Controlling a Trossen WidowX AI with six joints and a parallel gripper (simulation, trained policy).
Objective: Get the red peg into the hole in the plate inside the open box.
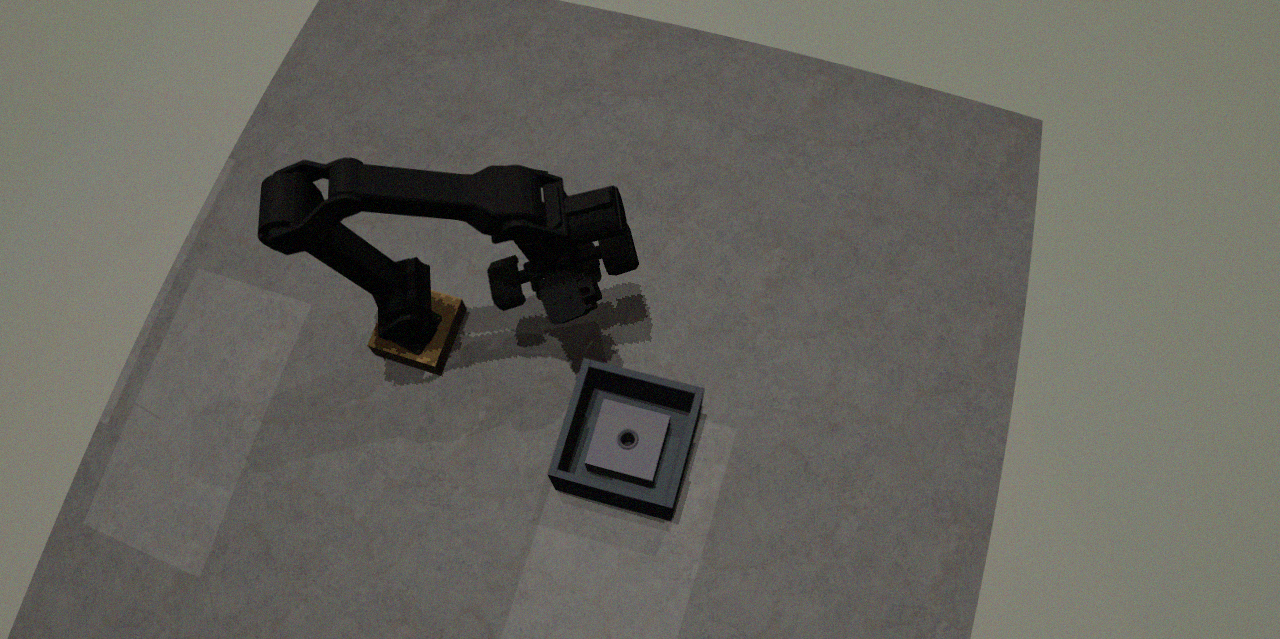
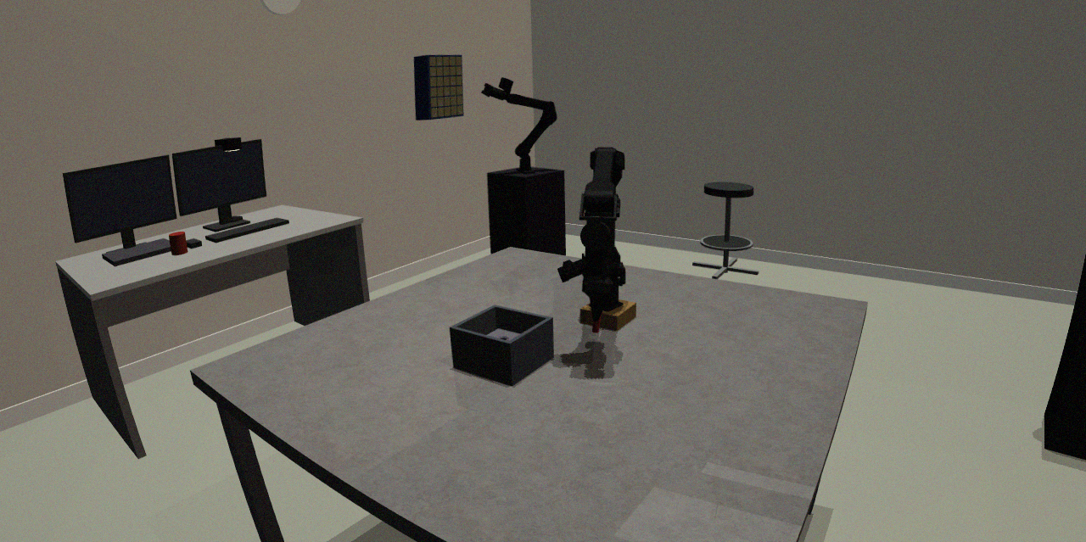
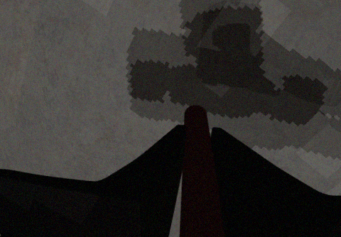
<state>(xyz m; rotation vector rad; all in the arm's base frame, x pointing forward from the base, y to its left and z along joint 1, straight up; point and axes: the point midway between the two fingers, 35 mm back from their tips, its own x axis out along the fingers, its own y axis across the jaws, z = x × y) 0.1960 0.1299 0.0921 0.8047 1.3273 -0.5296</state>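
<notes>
My gripper tip is now 140 mm short of the plate, 140 mm to the left of it and 50 mm above it. The rest, counted from my gripper tip: red peg: 10 mm behind, 10 mm above; dark box: 140 mm ahead, 140 mm to the right, 70 mm below.
</notes>
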